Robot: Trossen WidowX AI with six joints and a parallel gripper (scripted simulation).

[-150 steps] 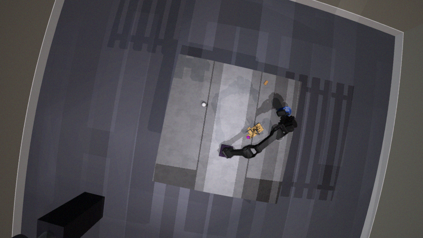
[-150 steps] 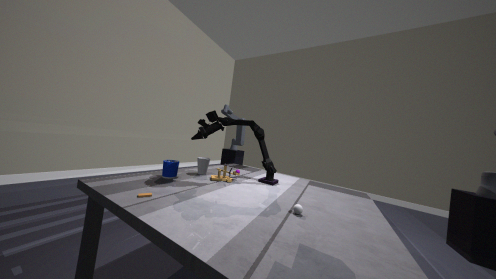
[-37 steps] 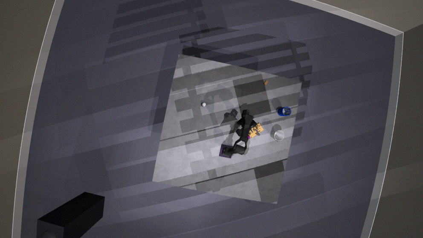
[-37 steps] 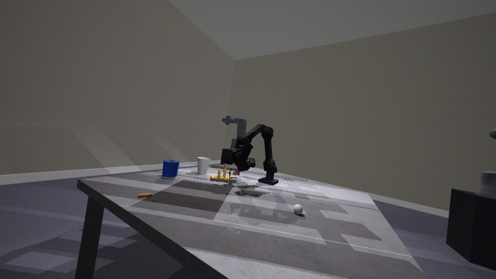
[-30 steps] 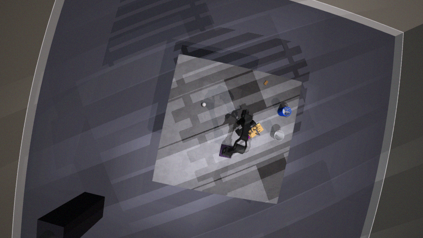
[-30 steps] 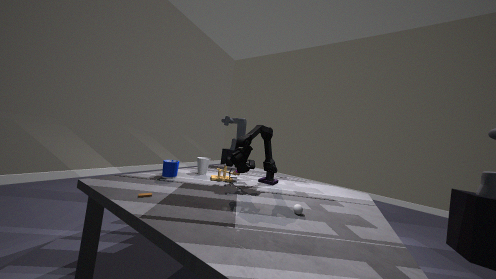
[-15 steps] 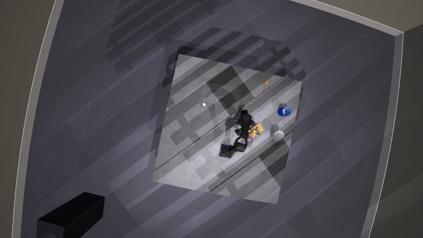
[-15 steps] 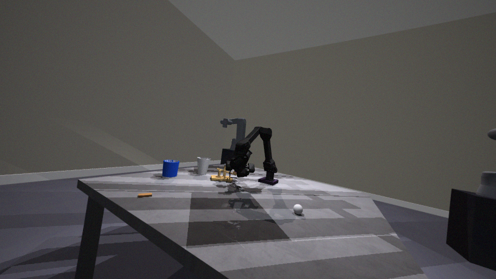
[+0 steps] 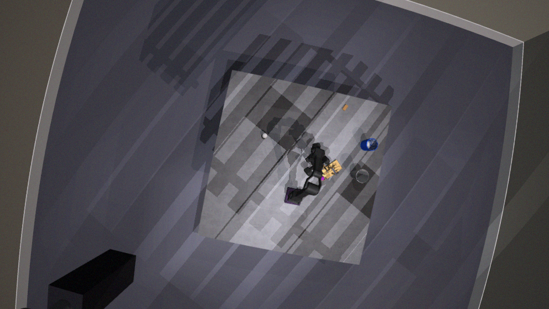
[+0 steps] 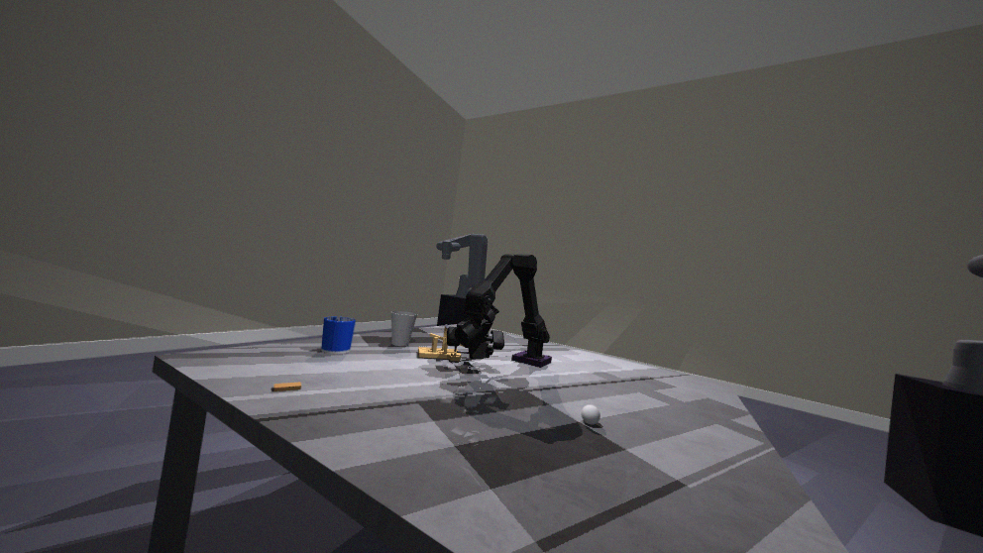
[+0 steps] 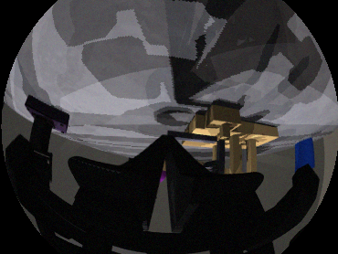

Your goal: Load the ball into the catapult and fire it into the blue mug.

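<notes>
Now: the purple ball 40 mm behind my gripper tip, 30 mm above it and 20 mm to the right of it. Round my gripper tip: blue mug (340 mm to the right, 260 mm ahead); wooden catapult (60 mm to the right, 20 mm above, 10 mm ahead); white cup (290 mm to the right, 30 mm ahead).
</notes>
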